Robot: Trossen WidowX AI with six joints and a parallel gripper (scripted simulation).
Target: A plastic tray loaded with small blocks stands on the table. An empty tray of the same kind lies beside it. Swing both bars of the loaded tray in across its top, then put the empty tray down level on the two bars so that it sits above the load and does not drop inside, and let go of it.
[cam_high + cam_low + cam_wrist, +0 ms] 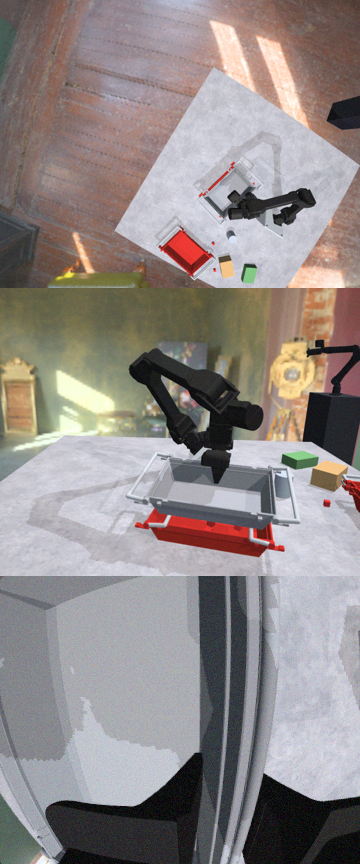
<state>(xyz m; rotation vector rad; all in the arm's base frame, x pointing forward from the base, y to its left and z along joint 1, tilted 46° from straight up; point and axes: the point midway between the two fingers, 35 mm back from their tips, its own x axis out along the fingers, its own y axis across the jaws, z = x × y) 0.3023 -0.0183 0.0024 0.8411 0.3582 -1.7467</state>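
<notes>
My gripper tip is 7 cm short of the grey see-through tray, 3 cm to the left of it and 2 cm below it. Round my gripper tip: red cube (35 cm to the left, 9 cm below, 3 cm behind); grey cylinder (25 cm to the left, 11 cm behind, 6 cm below); tan block (46 cm to the left, 18 cm behind, 7 cm below).
</notes>
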